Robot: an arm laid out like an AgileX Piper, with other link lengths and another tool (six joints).
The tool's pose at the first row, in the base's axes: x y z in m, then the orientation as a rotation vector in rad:
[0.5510, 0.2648, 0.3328, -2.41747, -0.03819, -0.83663]
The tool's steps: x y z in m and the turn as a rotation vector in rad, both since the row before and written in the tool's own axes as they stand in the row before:
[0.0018, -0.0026, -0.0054, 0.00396, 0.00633, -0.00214]
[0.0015, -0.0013, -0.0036, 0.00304, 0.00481, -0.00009]
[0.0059, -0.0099, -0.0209, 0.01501, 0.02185, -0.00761]
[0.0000, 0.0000, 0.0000, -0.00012, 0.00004, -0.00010]
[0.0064, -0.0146, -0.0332, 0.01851, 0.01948, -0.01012]
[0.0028, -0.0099, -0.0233, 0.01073, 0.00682, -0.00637]
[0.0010, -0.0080, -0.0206, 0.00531, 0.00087, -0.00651]
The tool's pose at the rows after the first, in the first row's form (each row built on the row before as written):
[0.5489, 0.2638, 0.3386, -2.41142, -0.03997, -0.84438]
[0.5478, 0.2627, 0.3424, -2.40652, -0.03948, -0.84956]
[0.5386, 0.2588, 0.3641, -2.38424, -0.04642, -0.87592]
[0.5386, 0.2588, 0.3641, -2.38435, -0.04647, -0.87604]
[0.5210, 0.2518, 0.3957, -2.36007, -0.05877, -0.89968]
[0.5070, 0.2465, 0.4163, -2.34806, -0.06825, -0.90825]
[0.4935, 0.2412, 0.4330, -2.34382, -0.07790, -0.91116]

